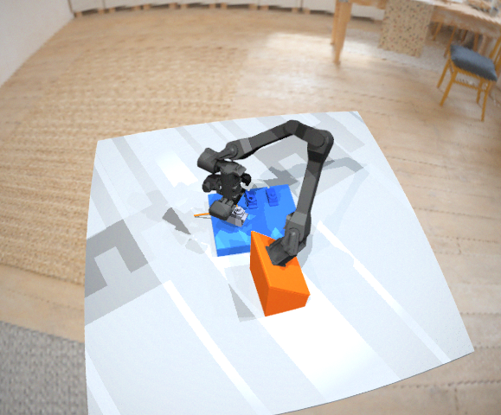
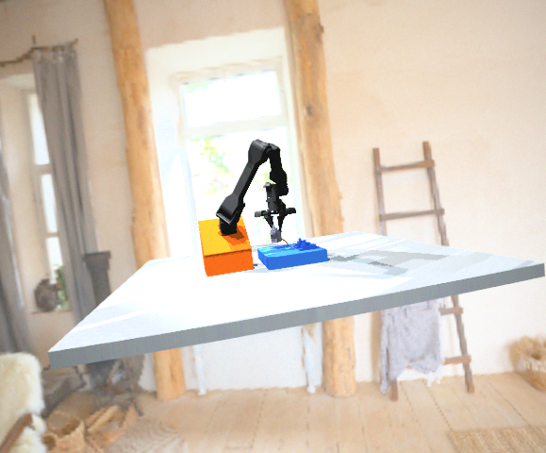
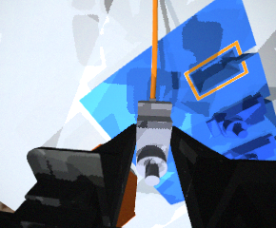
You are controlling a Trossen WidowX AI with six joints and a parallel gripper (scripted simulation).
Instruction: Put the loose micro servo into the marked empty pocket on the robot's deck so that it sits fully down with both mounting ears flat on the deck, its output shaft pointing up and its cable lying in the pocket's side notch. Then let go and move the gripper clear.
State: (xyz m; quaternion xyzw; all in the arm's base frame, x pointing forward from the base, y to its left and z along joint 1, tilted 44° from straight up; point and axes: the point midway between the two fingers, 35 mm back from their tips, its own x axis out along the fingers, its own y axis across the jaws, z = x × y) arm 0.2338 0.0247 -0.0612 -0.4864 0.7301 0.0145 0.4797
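Right now the deck is 30 mm behind my gripper tip, 80 mm to the right of it and 100 mm below it.
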